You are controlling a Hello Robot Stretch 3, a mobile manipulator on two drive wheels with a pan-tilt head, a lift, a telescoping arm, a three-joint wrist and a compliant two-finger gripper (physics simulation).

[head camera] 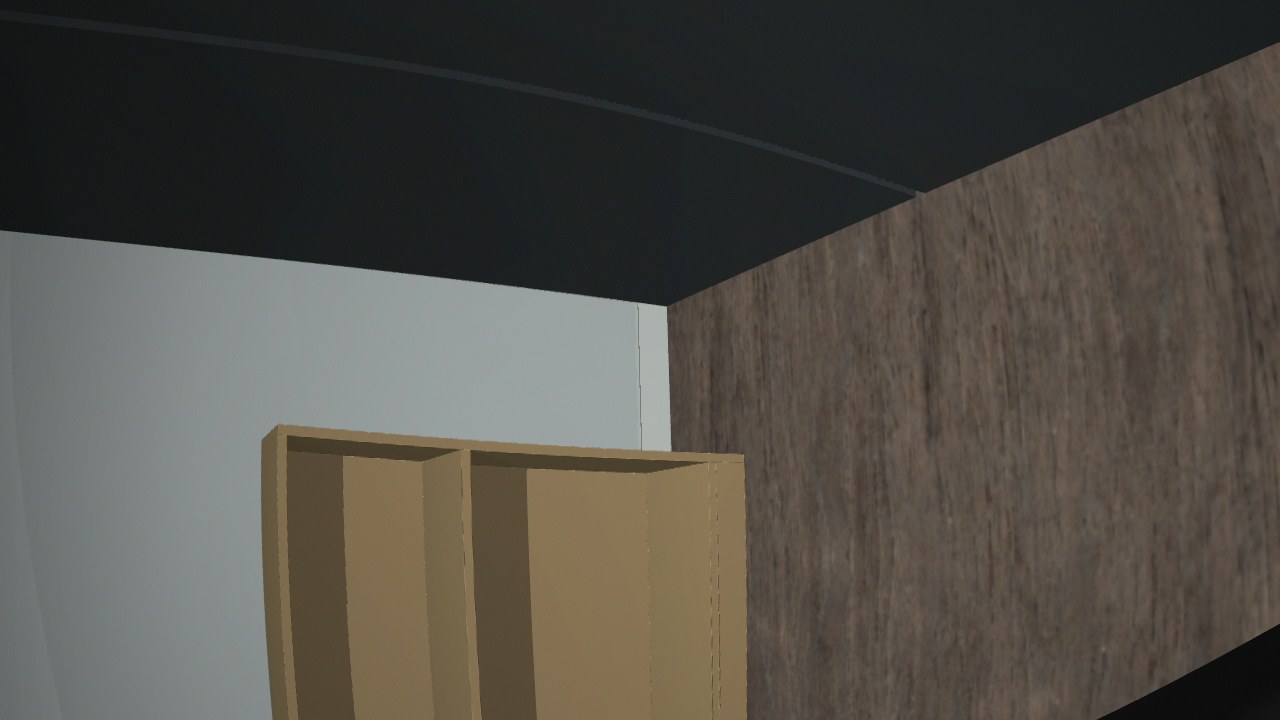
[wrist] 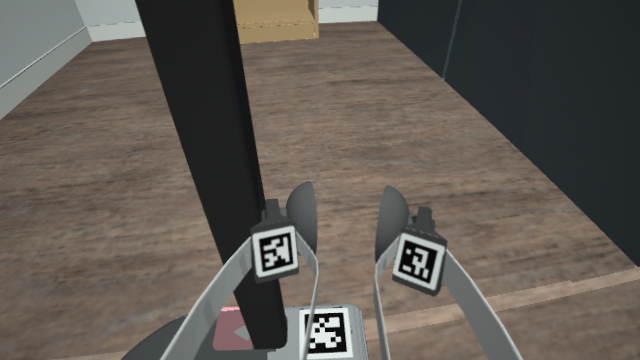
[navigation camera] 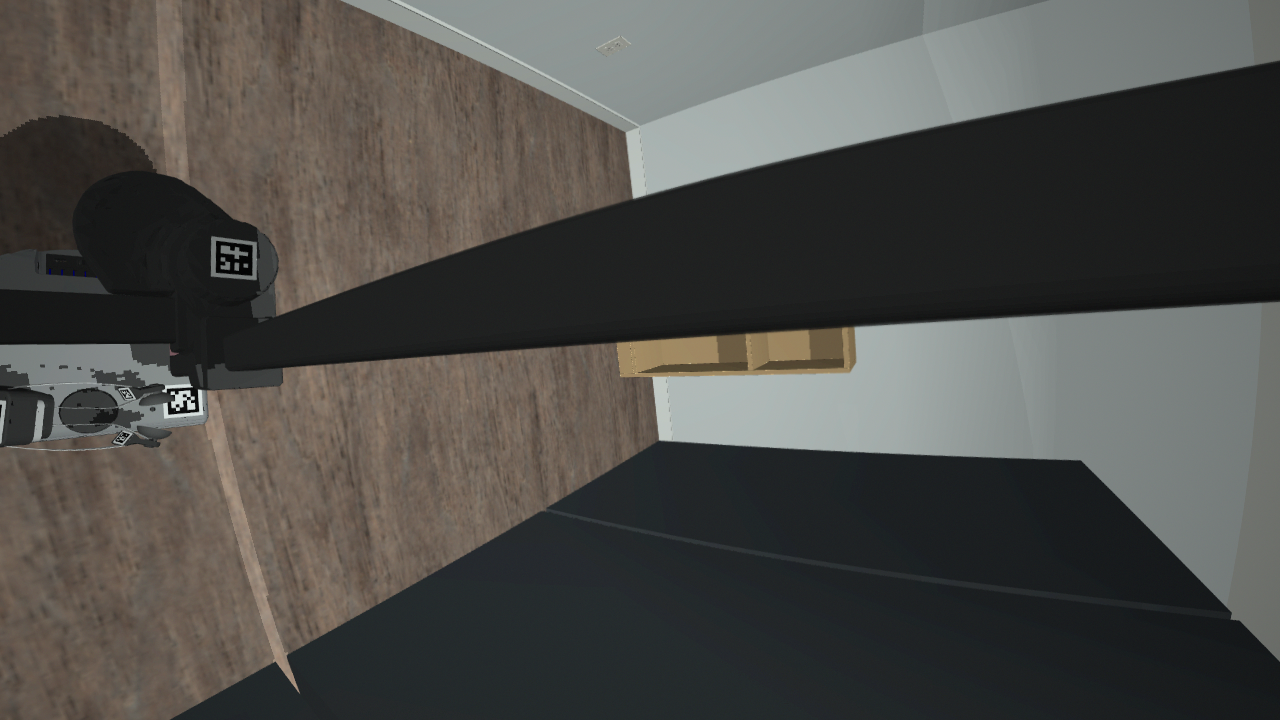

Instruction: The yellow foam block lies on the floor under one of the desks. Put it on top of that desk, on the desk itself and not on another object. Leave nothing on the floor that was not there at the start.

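Pixels of known places: gripper, between the fingertips: (wrist: 346, 209) (navigation camera: 170, 415); robot's base, origin of its link: (navigation camera: 91, 405).
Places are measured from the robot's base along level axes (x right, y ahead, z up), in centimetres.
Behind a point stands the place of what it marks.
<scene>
The yellow foam block and the desks do not show in these views. My gripper (wrist: 346, 209) {x -9.1, y 0.9, z 40.9 cm} is open, with a gap between its two grey fingertips and bare floor seen between them. In the navigation camera view the gripper (navigation camera: 153, 418) {x -9.1, y 0.9, z 40.9 cm} is at the far left, low over the robot's grey base. The mast (navigation camera: 716, 241) {x -11.7, y -6.8, z 120.5 cm} (wrist: 200, 100) {x -11.6, y -6.6, z 46.7 cm} stands beside it.
A tall dark panel or partition (head camera: 313, 152) (navigation camera: 716, 617) {x -90.5, y 57.9, z 85.7 cm} (wrist: 540, 90) {x -71.2, y 60.1, z 18.3 cm} runs along one side. A tan shelf unit (head camera: 467, 555) {x -174.6, y -17.2, z 66.8 cm} (navigation camera: 750, 353) {x -176.2, y -3.5, z 67.2 cm} (wrist: 280, 34) stands at the far wall (head camera: 161, 376) {x -210.3, y 14.3, z 131.3 cm} (navigation camera: 939, 394) {x -210.5, y 17.2, z 139.1 cm}. The floor (head camera: 984, 402) {x -105.3, y 13.5, z 0.1 cm} (navigation camera: 447, 268) {x -81.9, y -39.6, z 0.1 cm} (wrist: 375, 115) {x -91.7, y 21.1, z 0.1 cm} is brown wood.
</scene>
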